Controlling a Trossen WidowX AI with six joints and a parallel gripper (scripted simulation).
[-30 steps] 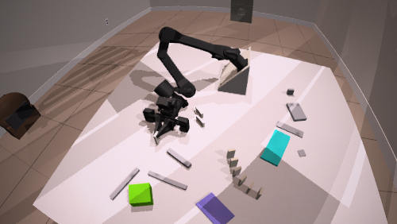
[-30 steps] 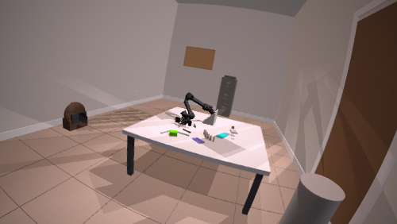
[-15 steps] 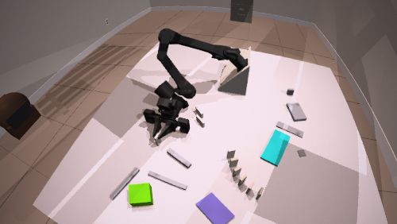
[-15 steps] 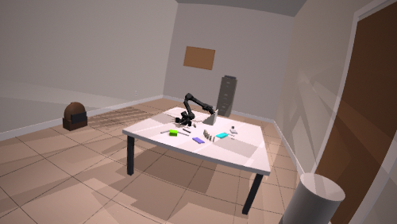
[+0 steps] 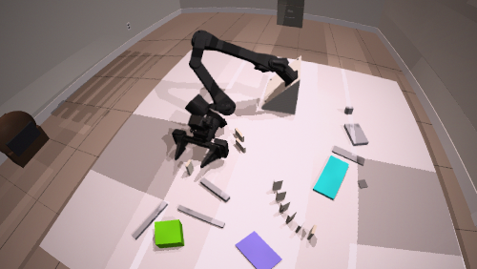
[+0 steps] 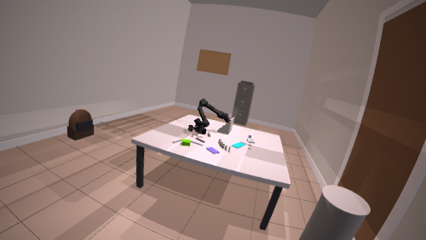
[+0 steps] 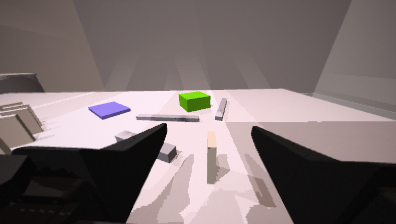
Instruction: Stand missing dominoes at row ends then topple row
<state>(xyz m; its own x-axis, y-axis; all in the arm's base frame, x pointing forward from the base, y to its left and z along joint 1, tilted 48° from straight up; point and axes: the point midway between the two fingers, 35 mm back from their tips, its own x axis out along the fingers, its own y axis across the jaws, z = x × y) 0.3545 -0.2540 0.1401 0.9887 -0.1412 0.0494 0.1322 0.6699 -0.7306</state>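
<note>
Right now my gripper tip is 22 cm short of the green cube, 4 cm above it and 1 cm to the right of it. Round my gripper tip: purple block (25 cm to the left, 21 cm ahead, 5 cm below); cyan block (44 cm to the left, 6 cm behind, 5 cm below); small grey piece (56 cm to the left, 6 cm below, 5 cm behind).
</note>
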